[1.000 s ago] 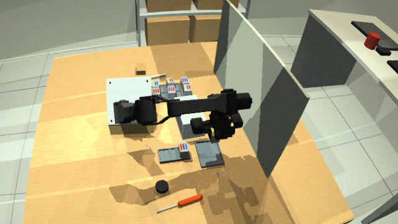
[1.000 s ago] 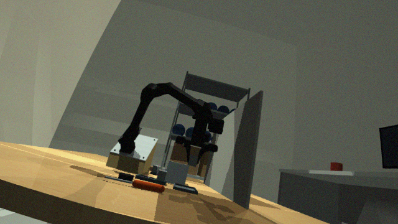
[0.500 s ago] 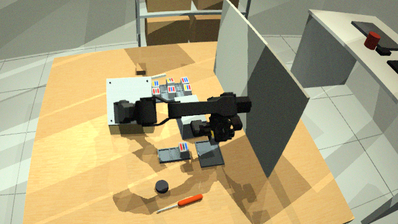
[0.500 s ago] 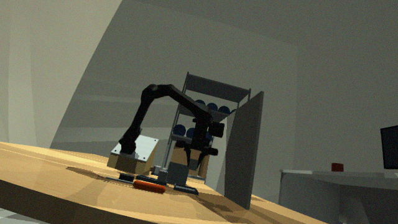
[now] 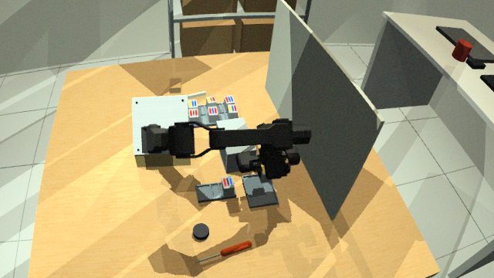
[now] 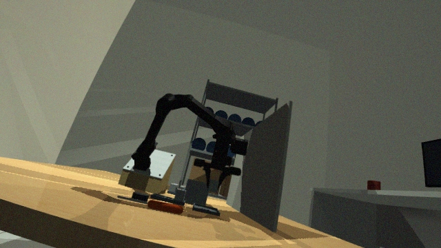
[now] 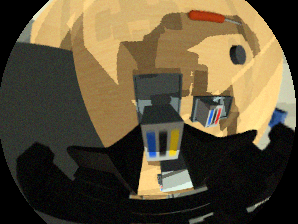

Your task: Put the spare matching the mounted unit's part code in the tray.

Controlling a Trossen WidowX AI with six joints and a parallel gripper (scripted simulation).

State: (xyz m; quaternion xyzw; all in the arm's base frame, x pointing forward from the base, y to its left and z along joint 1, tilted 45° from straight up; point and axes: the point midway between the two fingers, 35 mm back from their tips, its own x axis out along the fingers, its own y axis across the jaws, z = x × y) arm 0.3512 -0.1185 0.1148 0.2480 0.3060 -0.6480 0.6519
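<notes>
Now: the dark grey tray 80 mm below my gripper tip and 10 mm behind it. The rest, counted from my gripper tip: dark plate 150 mm behind, 70 mm below, 10 mm to the left; red-and-blue spare 120 mm behind, 40 mm below, 10 mm to the left; spare part 20 mm above.
</notes>
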